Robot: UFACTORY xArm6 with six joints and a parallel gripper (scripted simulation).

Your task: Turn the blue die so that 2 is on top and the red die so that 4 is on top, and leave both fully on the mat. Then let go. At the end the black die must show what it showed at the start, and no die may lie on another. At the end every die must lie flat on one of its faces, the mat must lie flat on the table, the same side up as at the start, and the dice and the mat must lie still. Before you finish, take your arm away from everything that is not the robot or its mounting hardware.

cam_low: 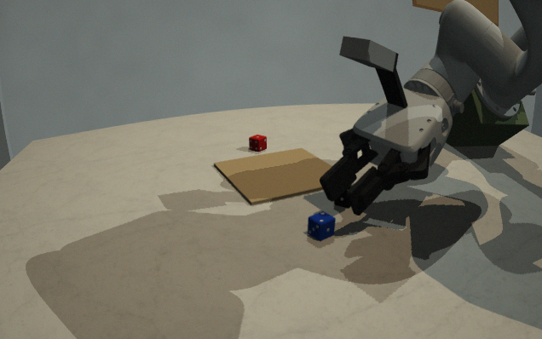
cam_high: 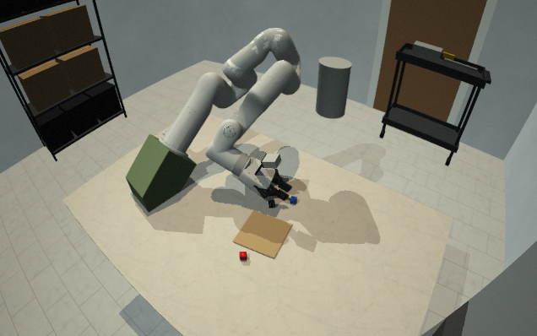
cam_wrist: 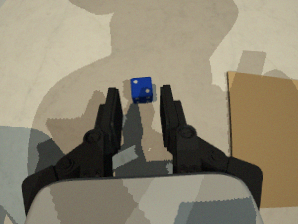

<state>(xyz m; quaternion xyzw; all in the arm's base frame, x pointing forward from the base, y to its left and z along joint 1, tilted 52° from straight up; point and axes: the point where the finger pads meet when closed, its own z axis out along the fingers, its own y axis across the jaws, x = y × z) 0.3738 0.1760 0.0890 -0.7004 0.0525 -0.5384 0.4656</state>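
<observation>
My hand is 30 mm short of the blue die, 30 mm above it and 20 mm to the right of it. From my hand the other things lie so: tan mat 150 mm to the right, 50 mm ahead, 40 mm below; red die 250 mm to the right, 70 mm ahead, 30 mm below; black die 50 mm to the right, 30 mm below, 10 mm behind.
</observation>
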